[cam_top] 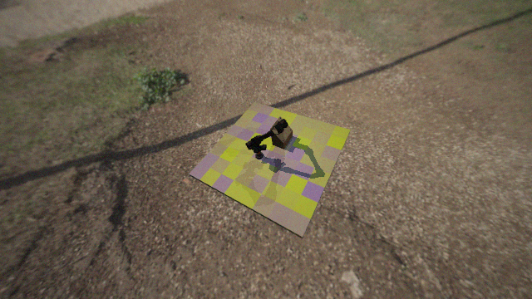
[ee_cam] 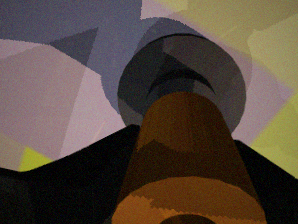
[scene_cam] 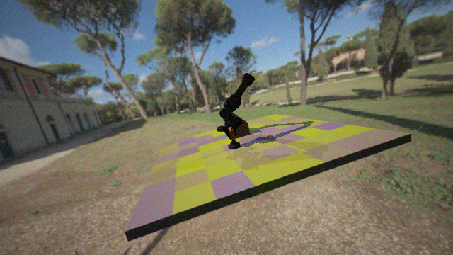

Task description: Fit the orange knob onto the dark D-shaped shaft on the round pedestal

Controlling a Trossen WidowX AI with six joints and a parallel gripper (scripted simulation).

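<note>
My gripper tip is 20 mm below the orange knob. From my gripper tip the other things lie so: pedestal: 40 mm below.
</note>
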